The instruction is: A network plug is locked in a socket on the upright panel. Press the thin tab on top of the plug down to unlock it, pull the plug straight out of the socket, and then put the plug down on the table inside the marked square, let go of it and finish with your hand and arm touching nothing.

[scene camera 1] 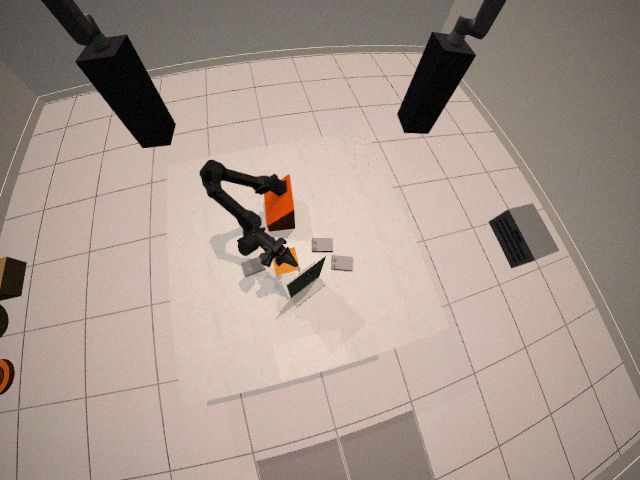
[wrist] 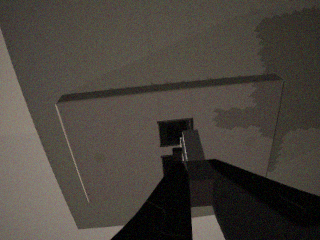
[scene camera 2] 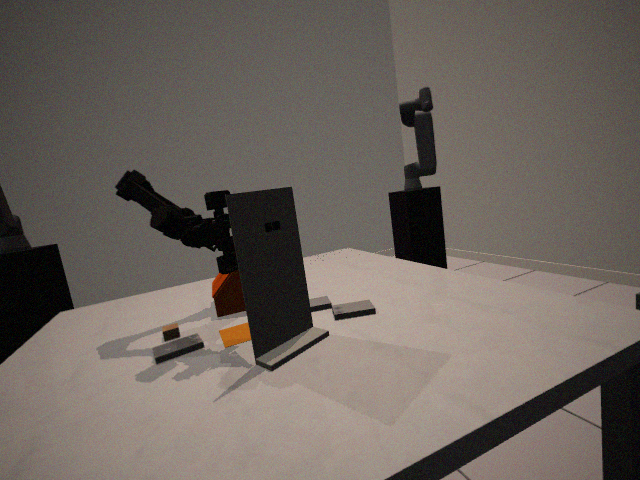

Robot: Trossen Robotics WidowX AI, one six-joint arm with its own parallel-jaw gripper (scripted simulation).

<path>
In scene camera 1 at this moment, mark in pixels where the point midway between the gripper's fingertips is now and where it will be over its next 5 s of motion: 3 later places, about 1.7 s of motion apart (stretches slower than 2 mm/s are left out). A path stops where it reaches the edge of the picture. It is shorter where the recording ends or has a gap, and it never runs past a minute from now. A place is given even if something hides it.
My gripper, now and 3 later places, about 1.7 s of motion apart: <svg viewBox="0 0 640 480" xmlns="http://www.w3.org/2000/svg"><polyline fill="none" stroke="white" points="297,266 292,261 292,259 284,257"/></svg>
</path>
